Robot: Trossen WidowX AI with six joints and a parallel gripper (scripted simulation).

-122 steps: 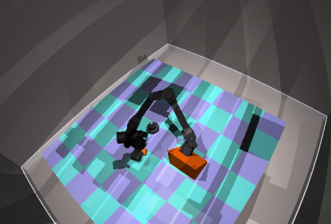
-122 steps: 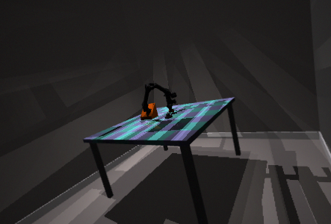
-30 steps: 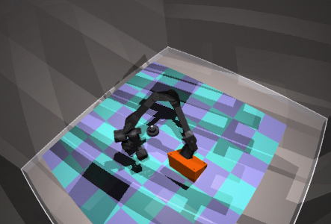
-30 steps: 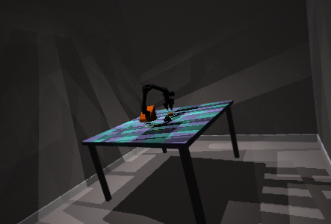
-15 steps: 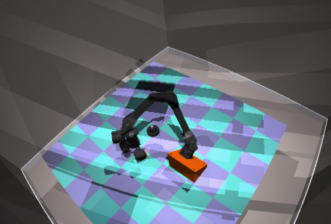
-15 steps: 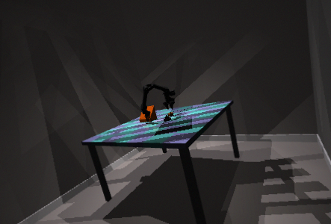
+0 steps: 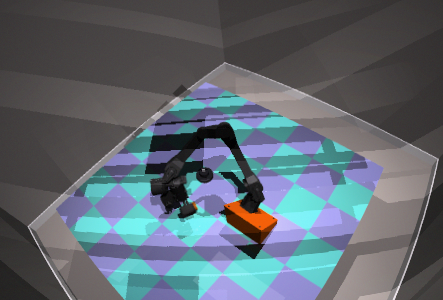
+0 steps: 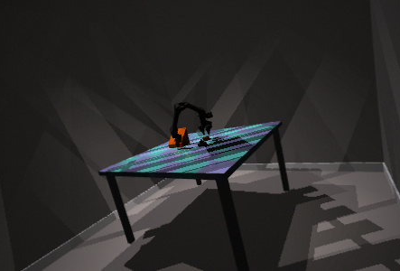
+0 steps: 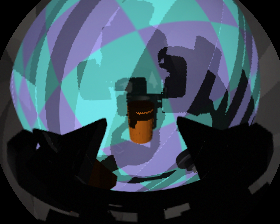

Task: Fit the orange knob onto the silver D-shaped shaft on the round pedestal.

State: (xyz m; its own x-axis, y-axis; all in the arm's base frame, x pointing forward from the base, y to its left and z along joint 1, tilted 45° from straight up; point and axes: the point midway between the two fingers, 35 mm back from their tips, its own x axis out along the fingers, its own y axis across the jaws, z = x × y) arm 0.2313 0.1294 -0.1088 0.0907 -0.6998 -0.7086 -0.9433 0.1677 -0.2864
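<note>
The orange knob lies 30 mm below my gripper tip. Also, from my gripper tip: dark round pedestal (90 mm ahead, 190 mm to the right, 20 mm below).
</note>
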